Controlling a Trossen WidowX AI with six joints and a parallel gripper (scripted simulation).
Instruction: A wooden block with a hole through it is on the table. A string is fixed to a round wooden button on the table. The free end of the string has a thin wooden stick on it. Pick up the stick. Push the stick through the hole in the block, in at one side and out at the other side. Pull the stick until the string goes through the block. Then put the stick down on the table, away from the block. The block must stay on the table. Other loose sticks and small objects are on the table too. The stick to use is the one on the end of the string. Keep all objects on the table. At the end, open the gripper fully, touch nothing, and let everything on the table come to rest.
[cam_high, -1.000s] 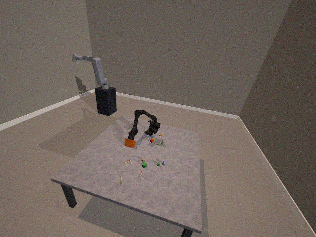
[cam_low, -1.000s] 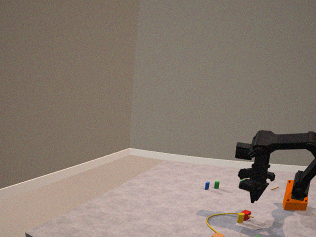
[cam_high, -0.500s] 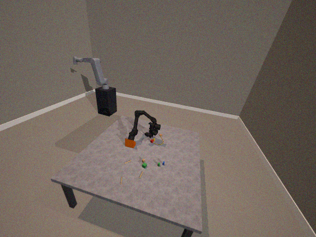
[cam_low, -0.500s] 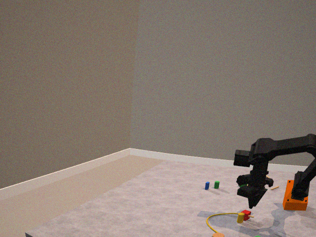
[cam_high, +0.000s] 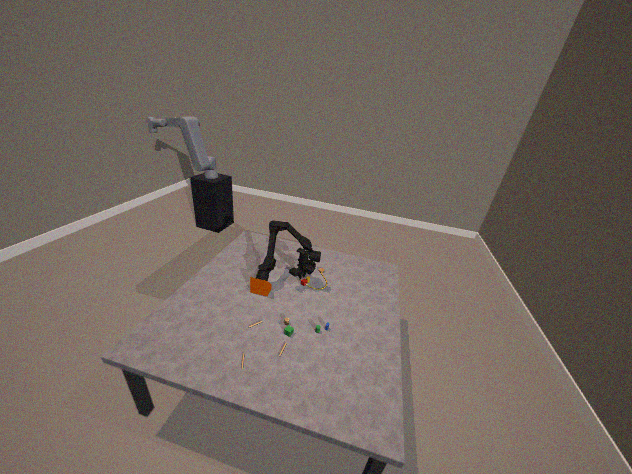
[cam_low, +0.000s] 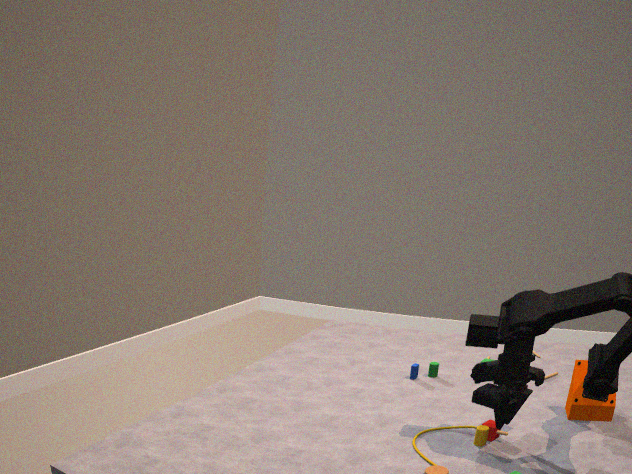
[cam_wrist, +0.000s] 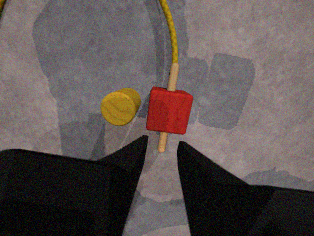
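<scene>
The red block is 2 cm below my gripper tip, 2 cm ahead of it and 1 cm to the right of it. Round my gripper tip: round wooden button 18 cm to the left, 8 cm ahead, 3 cm below; then thin wooden stick 3 cm ahead, 2 cm to the right, 2 cm below; then yellow cylinder 4 cm ahead, 2 cm to the left, 1 cm below.
</scene>
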